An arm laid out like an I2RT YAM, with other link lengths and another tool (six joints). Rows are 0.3 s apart.
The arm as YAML. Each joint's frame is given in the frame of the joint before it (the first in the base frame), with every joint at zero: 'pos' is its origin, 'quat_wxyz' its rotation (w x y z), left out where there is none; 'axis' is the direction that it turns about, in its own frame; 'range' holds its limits. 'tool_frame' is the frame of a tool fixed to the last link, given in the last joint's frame.
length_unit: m
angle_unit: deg
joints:
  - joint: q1
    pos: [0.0, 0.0, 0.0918]
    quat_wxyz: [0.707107, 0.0, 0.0, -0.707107]
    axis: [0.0, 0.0, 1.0]
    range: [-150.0, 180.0]
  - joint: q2
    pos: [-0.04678, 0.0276, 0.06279]
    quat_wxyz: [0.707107, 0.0, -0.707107, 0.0]
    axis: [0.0, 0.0, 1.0]
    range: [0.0, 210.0]
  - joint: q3
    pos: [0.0, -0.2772, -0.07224]
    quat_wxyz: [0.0, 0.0, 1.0, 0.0]
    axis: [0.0, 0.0, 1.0]
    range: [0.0, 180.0]
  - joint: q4
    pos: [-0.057, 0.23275, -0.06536]
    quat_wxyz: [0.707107, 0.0, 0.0, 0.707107]
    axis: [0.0, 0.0, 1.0]
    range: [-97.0, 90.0]
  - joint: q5
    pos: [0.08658, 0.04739, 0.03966]
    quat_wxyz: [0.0, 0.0, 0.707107, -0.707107]
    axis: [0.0, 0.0, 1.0]
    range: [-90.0, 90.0]
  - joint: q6
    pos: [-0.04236, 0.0, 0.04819]
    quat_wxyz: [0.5, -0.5, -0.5, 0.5]
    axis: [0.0, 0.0, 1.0]
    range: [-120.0, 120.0]
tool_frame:
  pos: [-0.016, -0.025, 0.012]
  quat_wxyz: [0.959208, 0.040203, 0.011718, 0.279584]
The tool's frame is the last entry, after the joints.
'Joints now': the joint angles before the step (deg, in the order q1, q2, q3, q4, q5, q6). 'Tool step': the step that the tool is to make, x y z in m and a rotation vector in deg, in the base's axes. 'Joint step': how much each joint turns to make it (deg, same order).
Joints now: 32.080 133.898 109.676 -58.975 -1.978 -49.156
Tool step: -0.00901 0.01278 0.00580 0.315 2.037 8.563
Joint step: 1.708 -0.347 1.018 -3.257 -2.066 -6.688
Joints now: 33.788 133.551 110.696 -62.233 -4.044 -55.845
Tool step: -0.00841 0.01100 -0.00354 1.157 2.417 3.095
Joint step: 1.407 0.471 0.293 -1.298 -2.439 -1.522
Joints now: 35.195 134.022 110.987 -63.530 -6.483 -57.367
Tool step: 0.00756 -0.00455 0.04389 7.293 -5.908 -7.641
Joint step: -1.221 -5.469 0.402 4.009 -1.687 6.789
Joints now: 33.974 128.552 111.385 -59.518 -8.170 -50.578
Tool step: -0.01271 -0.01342 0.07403 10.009 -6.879 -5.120
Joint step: -0.947 -10.886 -1.787 3.095 -2.900 5.519
